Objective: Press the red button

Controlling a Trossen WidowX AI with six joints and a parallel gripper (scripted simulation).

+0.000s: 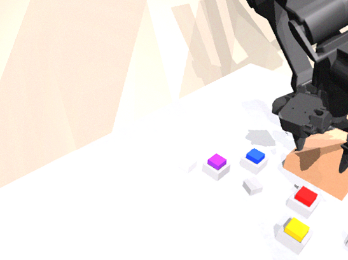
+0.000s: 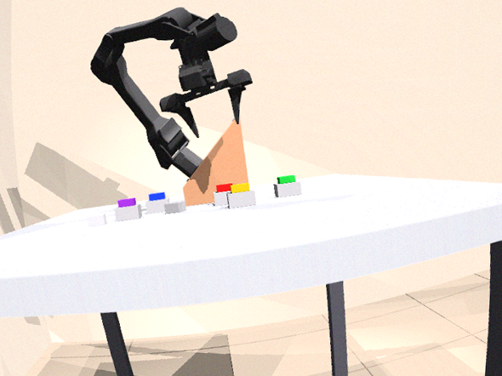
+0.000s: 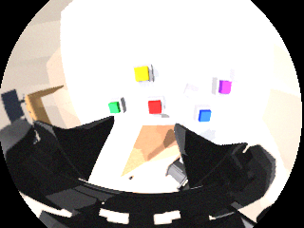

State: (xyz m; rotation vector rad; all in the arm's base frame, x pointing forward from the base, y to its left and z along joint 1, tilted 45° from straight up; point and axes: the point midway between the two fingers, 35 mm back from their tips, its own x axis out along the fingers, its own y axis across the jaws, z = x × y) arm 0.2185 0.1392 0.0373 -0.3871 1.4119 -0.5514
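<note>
My gripper tip is now 2 cm past the red button and 11 cm above it. The rest, counted from my gripper tip: green button (3 cm behind, 12 cm to the left, 11 cm below); yellow button (6 cm ahead, 3 cm to the left, 11 cm below); blue button (4 cm behind, 15 cm to the right, 11 cm below).
</note>
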